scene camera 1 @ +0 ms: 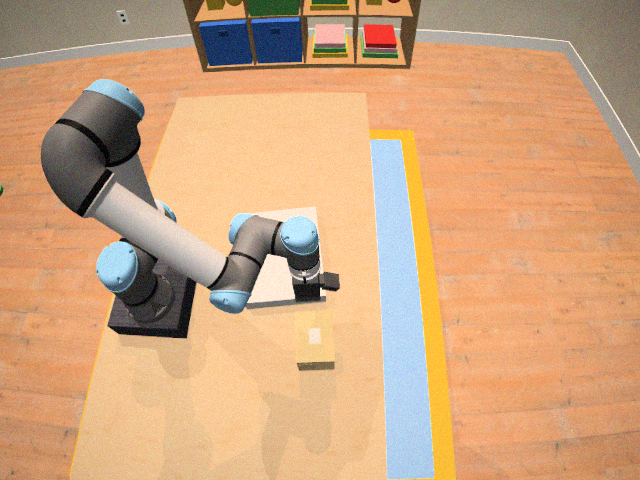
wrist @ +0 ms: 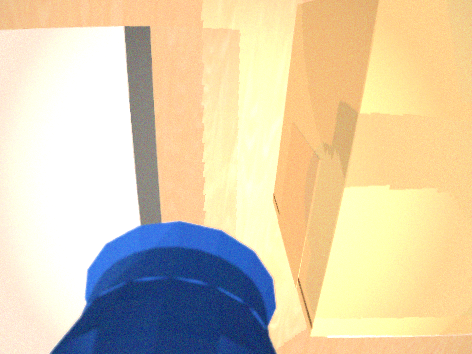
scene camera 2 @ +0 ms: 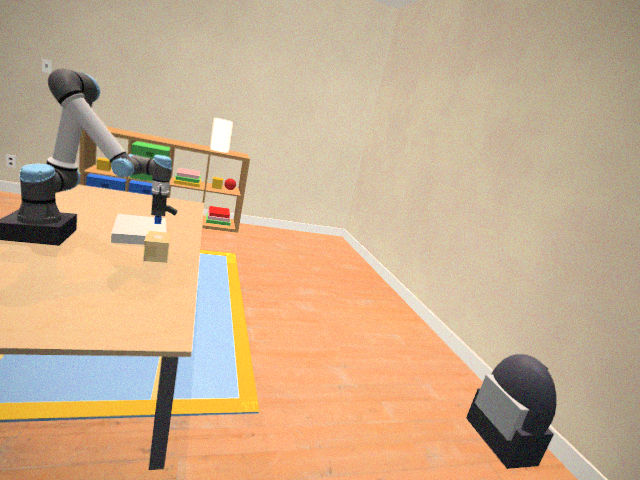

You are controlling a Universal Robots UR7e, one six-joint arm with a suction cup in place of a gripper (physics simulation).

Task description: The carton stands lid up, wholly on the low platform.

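Frame: origin at the arm's base, x ahead, y left, z up, level; centimetres.
Where they show: hand at its tool point: (wrist: 180,305) (scene camera 2: 157,223); arm's base at its link origin: (scene camera 1: 151,299) (scene camera 2: 40,219).
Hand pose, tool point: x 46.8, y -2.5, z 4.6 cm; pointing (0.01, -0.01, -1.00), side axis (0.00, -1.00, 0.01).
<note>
Things, the pixels of their top centre, and the offset from my tool point. Level surfaces: height alone.
- yellow-tan carton at its top centre: (scene camera 1: 314,336) (scene camera 2: 158,236) dx +0.9, dy -10.8, dz -2.9 cm
- low white platform at its top centre: (scene camera 1: 281,251) (scene camera 2: 141,224) dx -8.0, dy +18.2, dz -7.7 cm
- table at its surface level: dz -12.4 cm
The yellow-tan carton (scene camera 1: 315,353) (scene camera 2: 156,250) (wrist: 400,260) stands on the table beside the near edge of the low white platform (scene camera 1: 271,281) (scene camera 2: 129,225) (wrist: 60,125), apart from it. A small white square shows on its upper face in both scene views; I take that face for the lid. My suction gripper (scene camera 1: 307,294) (scene camera 2: 157,220) (wrist: 180,250) points down with its blue cup free, above the platform's near edge region. The carton is to the right of the cup in the wrist view, and they do not touch. The arm hides part of the platform in scene camera 1.
The robot's black base block (scene camera 1: 149,333) (scene camera 2: 51,233) stands on the table (scene camera 1: 268,129) (scene camera 2: 93,320), left of the platform. A shelf unit (scene camera 1: 310,66) (scene camera 2: 244,193) with bins stands beyond the table. A blue and yellow mat (scene camera 1: 400,310) (scene camera 2: 214,320) lies on the floor.
</note>
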